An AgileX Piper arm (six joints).
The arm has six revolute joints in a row. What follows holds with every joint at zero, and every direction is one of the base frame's.
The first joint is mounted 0.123 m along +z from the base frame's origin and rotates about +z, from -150 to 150 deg.
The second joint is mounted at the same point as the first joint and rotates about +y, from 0 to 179.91 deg.
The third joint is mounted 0.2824 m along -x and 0.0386 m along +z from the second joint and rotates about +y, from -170 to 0 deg.
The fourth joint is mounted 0.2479 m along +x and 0.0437 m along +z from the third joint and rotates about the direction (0.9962, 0, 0.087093), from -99.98 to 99.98 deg.
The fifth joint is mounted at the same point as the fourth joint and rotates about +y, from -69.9 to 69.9 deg.
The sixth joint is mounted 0.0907 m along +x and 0.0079 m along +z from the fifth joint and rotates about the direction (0.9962, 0, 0.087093), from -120 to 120 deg.
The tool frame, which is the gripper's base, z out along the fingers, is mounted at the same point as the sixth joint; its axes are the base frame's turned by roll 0, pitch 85.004 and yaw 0 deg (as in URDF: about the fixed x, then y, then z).
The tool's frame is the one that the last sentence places.
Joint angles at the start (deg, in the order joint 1, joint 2, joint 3, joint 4, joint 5, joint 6):
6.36 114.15 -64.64 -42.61 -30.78 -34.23
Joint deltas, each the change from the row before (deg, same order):
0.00 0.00 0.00 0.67 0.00 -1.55
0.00 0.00 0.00 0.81 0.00 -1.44
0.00 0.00 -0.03 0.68 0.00 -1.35
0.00 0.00 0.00 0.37 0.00 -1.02
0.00 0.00 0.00 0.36 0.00 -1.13
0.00 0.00 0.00 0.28 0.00 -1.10
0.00 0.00 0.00 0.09 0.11 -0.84
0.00 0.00 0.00 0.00 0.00 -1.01
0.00 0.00 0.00 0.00 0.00 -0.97
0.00 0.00 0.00 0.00 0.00 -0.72
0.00 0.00 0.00 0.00 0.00 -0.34
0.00 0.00 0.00 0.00 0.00 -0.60
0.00 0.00 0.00 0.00 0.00 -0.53
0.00 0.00 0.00 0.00 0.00 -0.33
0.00 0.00 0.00 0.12 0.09 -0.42
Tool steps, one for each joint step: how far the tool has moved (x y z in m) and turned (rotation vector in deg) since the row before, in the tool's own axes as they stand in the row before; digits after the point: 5 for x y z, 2 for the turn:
0.00031 -0.00045 0.00000 0.28 0.20 -0.97
0.00039 -0.00053 0.00000 0.33 0.25 -0.74
0.00030 -0.00061 0.00004 0.30 0.21 -0.78
0.00019 -0.00023 0.00000 0.15 0.12 -0.70
0.00019 -0.00022 0.00000 0.14 0.12 -0.82
0.00015 -0.00017 0.00000 0.11 0.09 -0.86
0.00018 0.00006 0.00000 -0.04 0.11 -0.76
0.00000 0.00000 0.00000 0.00 0.00 -1.01
0.00000 0.00000 0.00000 0.00 0.00 -0.97
0.00000 0.00000 0.00000 0.00 0.00 -0.72
0.00000 0.00000 0.00000 0.00 0.00 -0.34
0.00000 0.00000 0.00000 0.00 0.00 -0.60
0.00000 0.00000 0.00000 0.00 0.00 -0.53
0.00000 0.00000 0.00000 0.00 0.00 -0.33
0.00017 0.00004 0.00000 -0.02 0.11 -0.32

